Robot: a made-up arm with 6 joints.
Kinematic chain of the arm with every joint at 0, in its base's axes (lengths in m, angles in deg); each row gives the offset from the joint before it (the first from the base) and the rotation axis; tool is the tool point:
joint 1: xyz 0 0 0.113 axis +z
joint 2: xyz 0 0.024 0 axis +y
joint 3: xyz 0 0 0.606 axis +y
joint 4: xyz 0 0 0.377 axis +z
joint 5: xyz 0 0 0 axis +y
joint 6: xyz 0 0 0.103 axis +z
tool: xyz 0 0 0
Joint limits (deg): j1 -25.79..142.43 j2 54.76..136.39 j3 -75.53..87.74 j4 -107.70..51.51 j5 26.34..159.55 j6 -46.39..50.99
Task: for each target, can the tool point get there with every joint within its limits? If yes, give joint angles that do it. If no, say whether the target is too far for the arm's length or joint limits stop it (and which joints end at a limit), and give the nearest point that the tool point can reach.
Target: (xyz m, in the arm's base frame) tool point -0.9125 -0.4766 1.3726
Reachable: no: too far | nearest point -0.4239 0.2116 0.8996 | short by 0.967 m
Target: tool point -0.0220 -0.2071 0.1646
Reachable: no: joint limits stop it (at a limit: joint 1, joint 2, joint 3) | nearest point 0.5605 -0.2807 0.1637 | short by 0.587 m
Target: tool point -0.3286 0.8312 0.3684
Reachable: yes | joints 114.18 93.56 -59.63 -40.63 74.85 -31.28
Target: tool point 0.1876 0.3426 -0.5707
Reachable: yes | joints 53.22 118.33 69.45 18.59 69.93 19.26
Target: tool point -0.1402 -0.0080 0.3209
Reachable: no: joint limits stop it (at a limit: joint 1, joint 2, joint 3, joint 4, joint 5) | nearest point -0.2991 0.2430 0.7210 | short by 0.498 m
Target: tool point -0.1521 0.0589 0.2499
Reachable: no: joint limits stop it (at a limit: joint 1, joint 2, joint 3) | nearest point -0.5106 0.3575 0.1790 | short by 0.472 m
